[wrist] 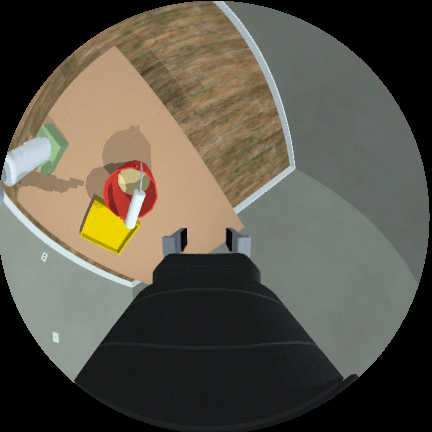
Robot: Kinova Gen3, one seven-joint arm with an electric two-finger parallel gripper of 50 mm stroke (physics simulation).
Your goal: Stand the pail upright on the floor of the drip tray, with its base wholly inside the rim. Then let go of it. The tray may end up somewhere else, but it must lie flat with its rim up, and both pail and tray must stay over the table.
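Places are measured from the arm's base along level axes (x left, y back, z up), in centimetres.
Where they show: gripper, fingertip midpoint: (206,235); arm's base at its link origin: (42,149).
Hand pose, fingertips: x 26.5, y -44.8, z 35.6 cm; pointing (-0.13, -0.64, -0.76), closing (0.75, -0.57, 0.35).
Each offset is from my fingertips to the top centre of the thing. "spot": to the spot under its first point. Level surfaces: height alone.
The red pail @(dx -14.5, dy +4.9, dz -18.6 cm) (116,199) stands on the tan table at the left of the wrist view, its open mouth toward the camera. A pale yellow patch shows inside it. Its thin wire handle with a white grip @(spot: dx -12.7, dy +3.0, dz -18.6 cm) (135,209) crosses the mouth and reaches over the tray's corner. The yellow drip tray @(dx -42.7, dy +1.1, dz -39.0 cm) (106,229) lies flat, rim up, next to the pail; the pail hides part of its upper edge. Whether they touch, or how the pail's base lies, cannot be told. My gripper (206,235) is open and empty, to the right of both and apart from them.
The robot's white base link (29,159) stands on a green block (59,146) at the far left of the tan table @(dz -41.8 cm) (172,197). The table's long edge runs diagonally down to a corner near my fingers. Wooden floor and grey walls lie beyond.
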